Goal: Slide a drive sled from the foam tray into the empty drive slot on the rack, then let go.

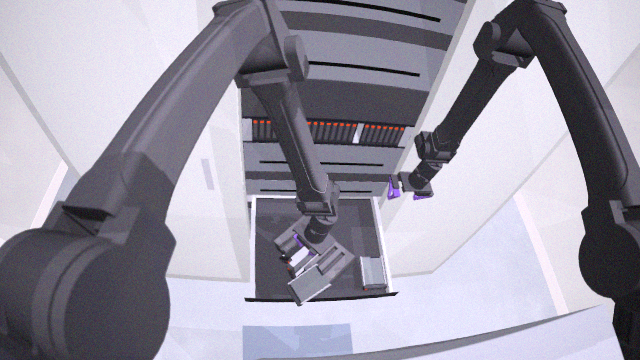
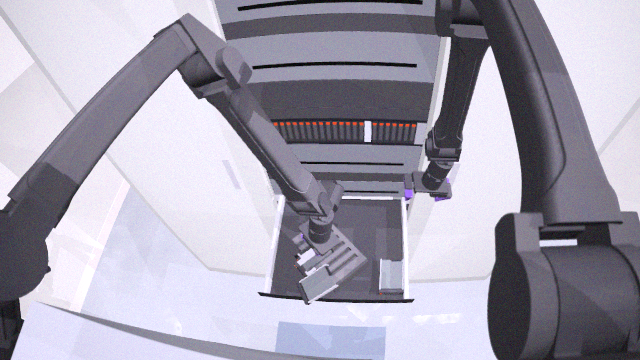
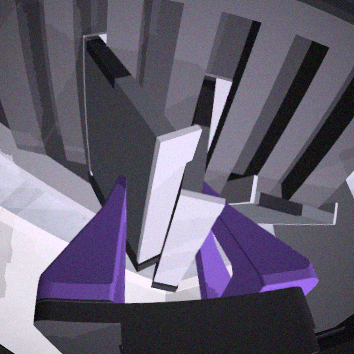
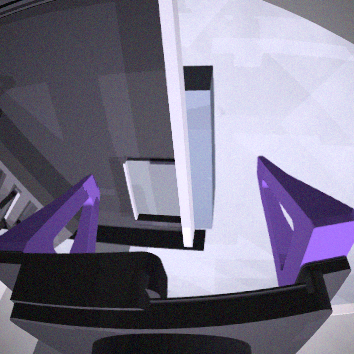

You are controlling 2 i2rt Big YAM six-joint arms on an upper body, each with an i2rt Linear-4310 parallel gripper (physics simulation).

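Places are measured from the left arm's base along level axes (x ahead, y left, z up), in metres.
Where they show: left gripper, fingertip midpoint: (image 1: 305, 250) (image 2: 317, 249) (image 3: 157, 184); right gripper, fingertip midpoint: (image 1: 401, 198) (image 2: 420, 199) (image 4: 173, 172).
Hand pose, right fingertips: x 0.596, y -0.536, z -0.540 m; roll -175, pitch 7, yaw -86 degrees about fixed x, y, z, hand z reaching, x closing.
Things, the pixels of their centre, and the offset from my right fingertips. "spot": a spot on its surface instead.
- grey foam tray, body centre: (image 3: 187, 74) (image 4: 14, 183) (image 2: 329, 253) (image 1: 314, 253) dz -0.125, dx -0.120, dy +0.268 m
- first sled, body centre: (image 3: 122, 166) (image 1: 299, 249) (image 2: 312, 248) dz -0.087, dx -0.124, dy +0.315 m
- second sled, body centre: (image 3: 186, 198) (image 1: 304, 260) (image 2: 315, 259) dz -0.082, dx -0.162, dy +0.303 m
- third sled, body centre: (image 3: 247, 206) (image 1: 307, 285) (image 2: 316, 285) dz -0.111, dx -0.233, dy +0.296 m
- pulled-out drawer, surface spot: (image 4: 175, 115) (image 2: 405, 235) spot: dz -0.154, dx -0.039, dy +0.026 m
- pale flat box-like unit, body centre: (image 4: 155, 194) (image 2: 391, 276) (image 1: 373, 272) dz -0.179, dx -0.176, dy +0.070 m
My left gripper (image 1: 303, 248) (image 2: 308, 247) (image 3: 157, 184) is down at the grey foam tray (image 1: 345, 257) (image 2: 355, 261) and shut on two upright drive sleds. The first sled (image 3: 120, 140) and the second sled (image 3: 190, 235) stand side by side between the purple fingers, their lower parts at the foam. A third sled (image 1: 310, 285) (image 2: 318, 283) (image 3: 295, 214) lies tipped over at the tray's front corner. My right gripper (image 1: 407, 194) (image 2: 425, 196) (image 4: 173, 172) is open and empty, beside the rack. The rack's row of orange-tipped drives shows one pale gap (image 1: 358, 133) (image 2: 367, 131), the drive slot.
The foam tray stands askew in a pulled-out drawer (image 1: 383, 240) (image 2: 405, 235) (image 4: 175, 115) below the rack's drives. A pale flat box-like unit (image 1: 374, 272) (image 2: 391, 274) (image 4: 152, 190) lies at the drawer's right front. White side panels stand on both sides of the rack.
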